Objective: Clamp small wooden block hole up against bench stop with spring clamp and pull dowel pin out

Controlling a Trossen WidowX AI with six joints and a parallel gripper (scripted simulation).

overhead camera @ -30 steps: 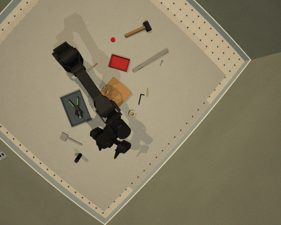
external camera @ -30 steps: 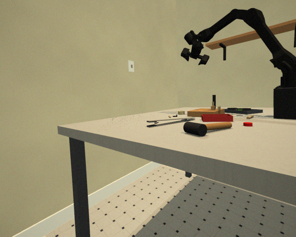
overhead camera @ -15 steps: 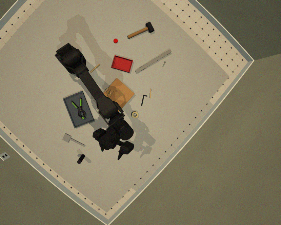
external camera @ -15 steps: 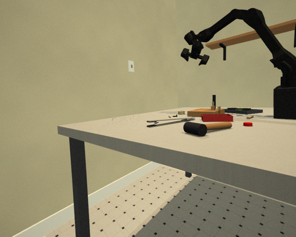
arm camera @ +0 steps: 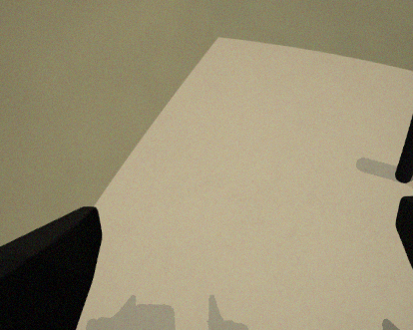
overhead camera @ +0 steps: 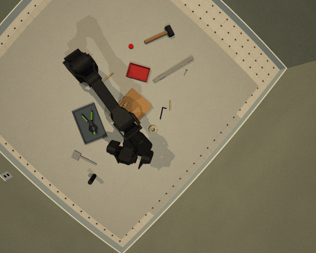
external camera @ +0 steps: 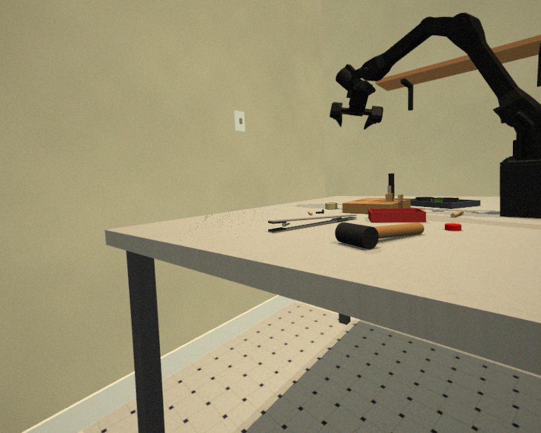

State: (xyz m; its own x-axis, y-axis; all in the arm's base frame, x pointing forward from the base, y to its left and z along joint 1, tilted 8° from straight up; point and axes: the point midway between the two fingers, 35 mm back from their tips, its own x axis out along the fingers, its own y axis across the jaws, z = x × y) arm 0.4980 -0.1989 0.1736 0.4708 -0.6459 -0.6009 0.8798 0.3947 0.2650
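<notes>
Right now the dowel pin is 170 mm behind my hand, 160 mm to the left of it and 270 mm below it. From my hand the other things lie so: small wooden block (180 mm behind, 160 mm to the left, 290 mm below); wooden board (140 mm behind, 160 mm to the left, 310 mm below); bench stop (210 mm behind, 160 mm to the left, 290 mm below).
</notes>
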